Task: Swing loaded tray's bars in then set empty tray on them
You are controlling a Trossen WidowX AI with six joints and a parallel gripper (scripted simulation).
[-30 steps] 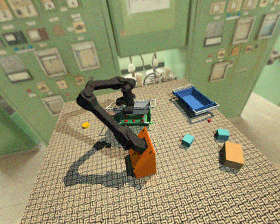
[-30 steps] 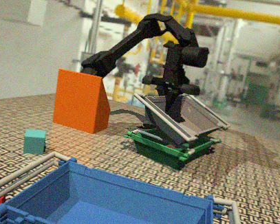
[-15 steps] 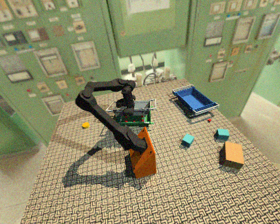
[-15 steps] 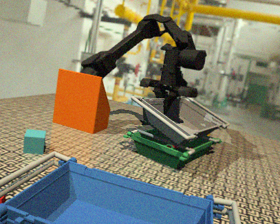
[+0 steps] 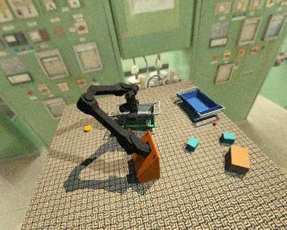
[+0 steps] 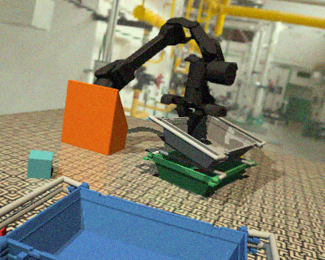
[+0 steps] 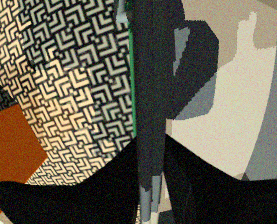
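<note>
My gripper tip is now 8 cm short of the dark grey tray, 3 cm to the left of it and 2 cm below it. Also, from my gripper tip: orange box: 46 cm to the right, 44 cm behind, 8 cm below; then yellow piece: 36 cm to the left, 14 cm ahead, 10 cm below.
</note>
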